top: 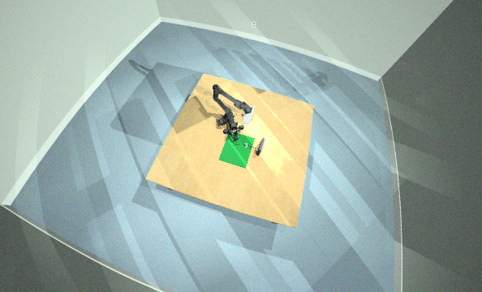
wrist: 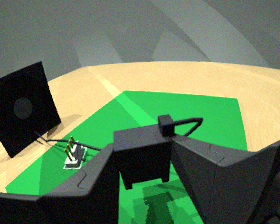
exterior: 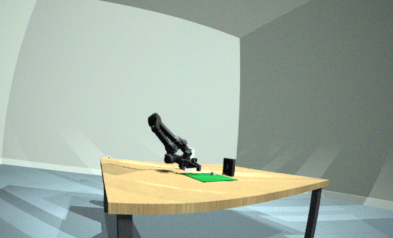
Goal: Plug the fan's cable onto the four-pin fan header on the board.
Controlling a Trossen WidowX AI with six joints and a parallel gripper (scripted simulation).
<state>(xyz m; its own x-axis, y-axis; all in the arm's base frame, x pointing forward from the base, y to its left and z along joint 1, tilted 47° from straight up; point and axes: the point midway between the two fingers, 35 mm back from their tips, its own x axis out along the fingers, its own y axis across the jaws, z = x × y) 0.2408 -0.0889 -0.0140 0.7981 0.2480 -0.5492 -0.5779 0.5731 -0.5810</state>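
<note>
The green board lies 7 cm ahead of my gripper tip, 3 cm to the left of it and 7 cm below it. Round my gripper tip: black fan (1 cm ahead, 22 cm to the left); fan cable plug (1 cm below).
</note>
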